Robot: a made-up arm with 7 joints. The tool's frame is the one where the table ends.
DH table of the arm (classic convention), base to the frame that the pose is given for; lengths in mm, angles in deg. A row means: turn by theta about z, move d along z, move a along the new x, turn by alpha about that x. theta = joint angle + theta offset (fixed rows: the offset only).
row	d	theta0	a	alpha
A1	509	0	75	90
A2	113	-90	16	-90
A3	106	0	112	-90
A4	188	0	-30	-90
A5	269	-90	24	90
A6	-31	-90	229	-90
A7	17	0	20	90
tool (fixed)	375	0	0	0
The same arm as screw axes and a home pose.
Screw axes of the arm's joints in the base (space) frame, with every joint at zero. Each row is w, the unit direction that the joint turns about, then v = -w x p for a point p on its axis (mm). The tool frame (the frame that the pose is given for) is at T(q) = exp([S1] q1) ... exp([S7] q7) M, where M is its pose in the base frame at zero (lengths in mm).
S1 = (0, 0, 1, 0, 0, 0)
S2 = (0, -1, 0, 509, 0, -75)
S3 = (1, 0, 0, 0, 493, 113)
S4 = (0, 1, 0, -381, 0, 181)
S5 = (-1, 0, 0, 0, -411, 75)
S6 = (0, 0, 1, 99, 88, 0)
S7 = (0, 1, 0, -380, 0, 141)
M =
1 0 0 161
0 1 0 116
0 0 1 755
0 0 0 1

